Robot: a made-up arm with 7 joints. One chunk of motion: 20 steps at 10 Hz.
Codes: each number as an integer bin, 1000 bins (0 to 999) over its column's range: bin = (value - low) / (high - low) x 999, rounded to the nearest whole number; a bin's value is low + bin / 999 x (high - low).
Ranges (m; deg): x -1.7..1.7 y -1.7..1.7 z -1.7..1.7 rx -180..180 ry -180..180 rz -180..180
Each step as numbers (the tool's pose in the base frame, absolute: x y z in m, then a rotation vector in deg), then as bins.
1 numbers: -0.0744 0.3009 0.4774 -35.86 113.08 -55.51
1 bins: 478 588 640 400 813 345
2 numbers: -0.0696 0.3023 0.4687 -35.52 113.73 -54.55
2 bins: 479 588 637 401 815 348
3 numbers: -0.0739 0.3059 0.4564 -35.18 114.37 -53.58
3 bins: 478 589 634 402 817 351
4 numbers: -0.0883 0.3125 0.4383 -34.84 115.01 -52.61
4 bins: 474 591 628 403 819 354
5 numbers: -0.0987 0.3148 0.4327 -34.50 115.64 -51.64
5 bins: 470 592 627 404 820 356
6 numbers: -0.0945 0.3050 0.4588 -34.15 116.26 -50.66
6 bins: 472 589 634 405 822 359
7 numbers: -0.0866 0.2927 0.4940 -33.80 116.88 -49.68
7 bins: 474 586 645 406 824 362
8 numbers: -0.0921 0.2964 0.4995 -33.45 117.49 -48.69
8 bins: 472 587 646 407 826 364
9 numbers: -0.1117 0.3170 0.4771 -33.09 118.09 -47.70
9 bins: 467 593 640 408 827 367
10 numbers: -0.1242 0.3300 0.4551 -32.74 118.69 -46.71
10 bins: 463 596 633 409 829 370
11 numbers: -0.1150 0.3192 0.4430 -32.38 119.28 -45.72
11 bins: 466 593 630 410 831 373
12 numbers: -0.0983 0.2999 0.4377 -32.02 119.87 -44.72
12 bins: 471 588 628 411 832 375
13 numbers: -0.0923 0.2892 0.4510 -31.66 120.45 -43.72
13 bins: 472 584 632 412 834 378
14 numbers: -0.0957 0.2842 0.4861 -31.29 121.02 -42.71
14 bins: 471 583 642 413 835 381
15 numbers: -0.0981 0.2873 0.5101 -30.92 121.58 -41.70
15 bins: 471 584 649 414 837 384
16 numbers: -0.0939 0.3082 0.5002 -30.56 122.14 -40.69
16 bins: 472 590 646 415 838 387
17 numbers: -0.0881 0.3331 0.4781 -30.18 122.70 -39.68
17 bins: 474 597 640 416 840 389
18 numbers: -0.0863 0.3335 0.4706 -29.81 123.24 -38.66
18 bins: 474 597 638 417 841 392
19 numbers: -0.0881 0.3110 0.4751 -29.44 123.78 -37.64
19 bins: 474 591 639 418 843 395
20 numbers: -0.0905 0.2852 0.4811 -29.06 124.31 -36.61
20 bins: 473 583 641 419 844 398
